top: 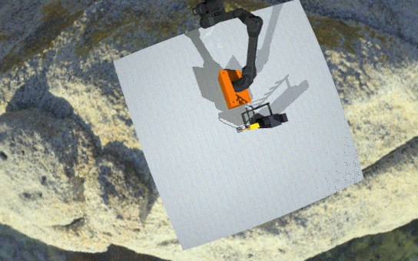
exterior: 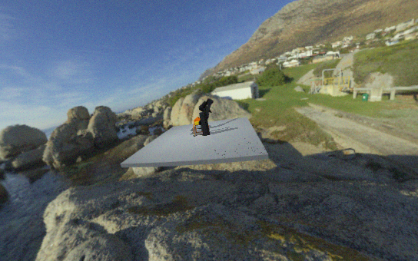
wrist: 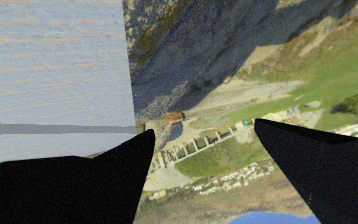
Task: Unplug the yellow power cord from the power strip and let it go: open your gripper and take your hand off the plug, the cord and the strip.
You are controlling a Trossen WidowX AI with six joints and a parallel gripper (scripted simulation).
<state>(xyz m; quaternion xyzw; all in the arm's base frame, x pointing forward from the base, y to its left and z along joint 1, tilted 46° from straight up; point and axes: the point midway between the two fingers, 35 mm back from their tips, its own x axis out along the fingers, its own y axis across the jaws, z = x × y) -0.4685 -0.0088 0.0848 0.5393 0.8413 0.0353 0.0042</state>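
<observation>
Now: the yellow plug 720 mm ahead of my gripper tip and 50 mm to the right of it.
</observation>
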